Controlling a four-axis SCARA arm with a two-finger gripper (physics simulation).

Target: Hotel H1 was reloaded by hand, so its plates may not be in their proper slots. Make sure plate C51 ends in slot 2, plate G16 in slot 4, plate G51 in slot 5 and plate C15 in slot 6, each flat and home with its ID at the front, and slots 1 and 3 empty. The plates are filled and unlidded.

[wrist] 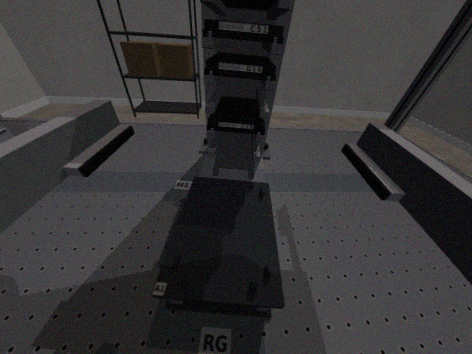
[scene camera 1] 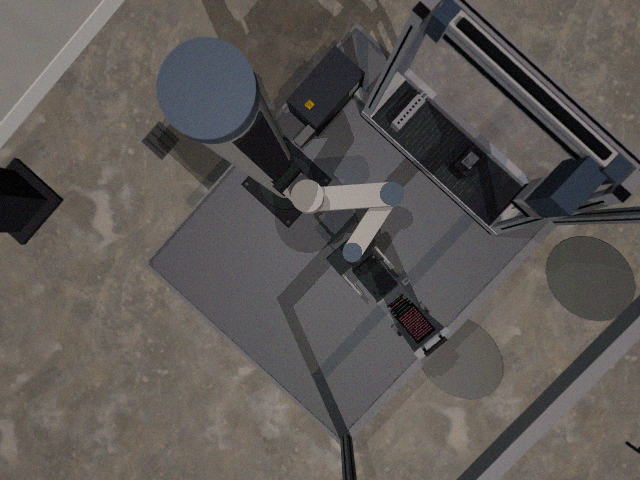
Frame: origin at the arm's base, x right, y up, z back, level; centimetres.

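Where they show: gripper, fingertip midpoint: (wrist: 240, 126) (scene camera 1: 377, 281).
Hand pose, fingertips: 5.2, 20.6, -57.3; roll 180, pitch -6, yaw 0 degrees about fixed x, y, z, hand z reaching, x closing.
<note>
Each offset is from my fingertips to the centre of the thing, as dx, dy, dz. "pt": to the spot under its first point.
The hotel @(+2.9, -2.0, -21.6) (scene camera 1: 408, 338) (wrist: 240, 90) stands beyond the regrip stand. In the wrist view, a plate labelled C51 @(+1.8, +4.8, -18.7) (wrist: 245, 30) is high in it, plate G16 @(+1.8, +1.2, -18.7) (wrist: 240, 67) is below, and after a wider gap a low plate @(+1.8, -5.9, -18.7) (wrist: 236, 126) has a blurred label resembling C15. Part of another plate @(pt +2.6, +7.8, -21.1) (wrist: 250, 4) shows at the top edge, its ID out of view. A red-welled plate (scene camera 1: 413, 321) is uppermost in the scene view. Slot numbers are unreadable. My gripper (scene camera 1: 371, 274) (wrist: 240, 126) is open and empty, its fingers spread above the bare RG stand (wrist: 220, 245), short of the hotel.
A framed enclosure (scene camera 1: 439, 180) stands at the table's upper right, a dark box @(pt -45.2, -7.9, +68.8) (scene camera 1: 326, 87) with a yellow label near its left corner. The robot's column (scene camera 1: 206, 87) is at the upper left. A shelf rack (wrist: 160, 35) with brown boxes stands behind, left of the hotel.
</note>
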